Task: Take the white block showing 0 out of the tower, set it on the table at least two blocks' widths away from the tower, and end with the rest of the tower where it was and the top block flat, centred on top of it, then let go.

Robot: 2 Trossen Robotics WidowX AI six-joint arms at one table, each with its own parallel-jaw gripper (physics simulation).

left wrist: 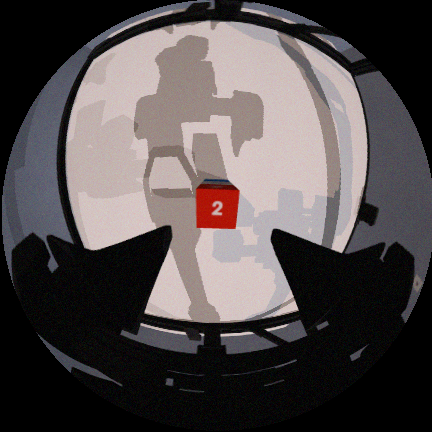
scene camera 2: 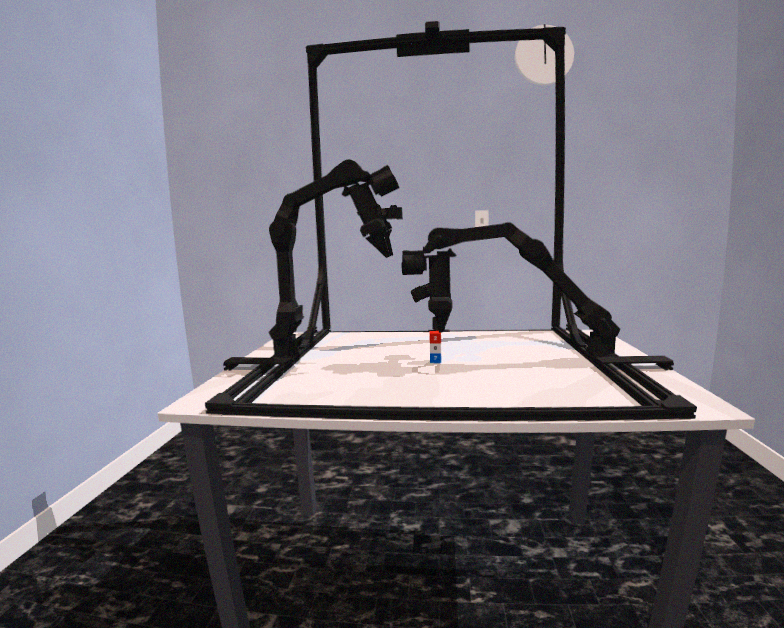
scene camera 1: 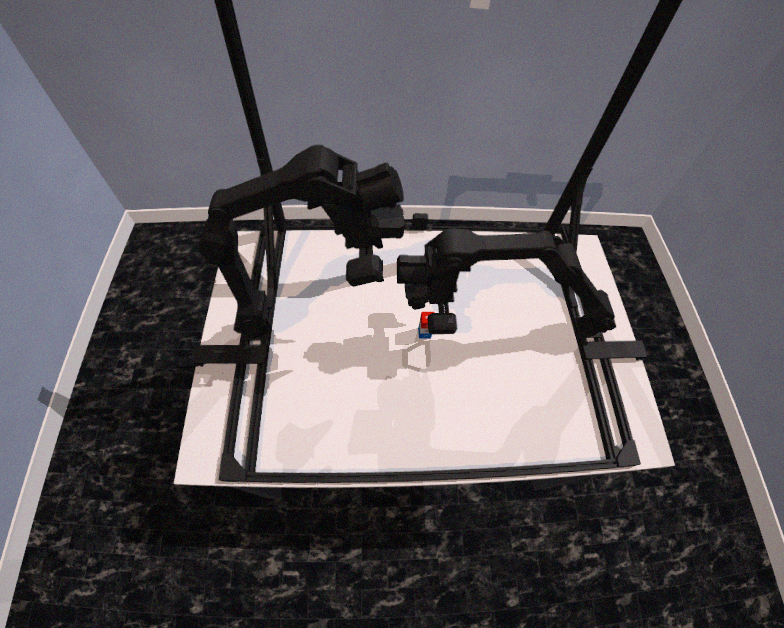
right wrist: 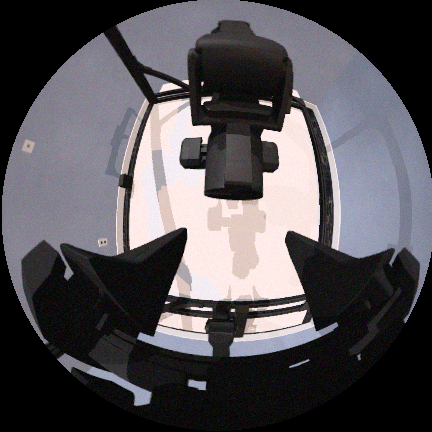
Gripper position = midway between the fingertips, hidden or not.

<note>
I see my left gripper (scene camera 1: 435,314), my right gripper (scene camera 1: 381,264) and a red block showing 2 (left wrist: 216,204).
My left gripper shows as well in the left wrist view (left wrist: 222,232), in scene camera 2 (scene camera 2: 441,329) and in the right wrist view (right wrist: 227,168). My right gripper shows as well in scene camera 2 (scene camera 2: 389,256) and in the right wrist view (right wrist: 237,234).
</note>
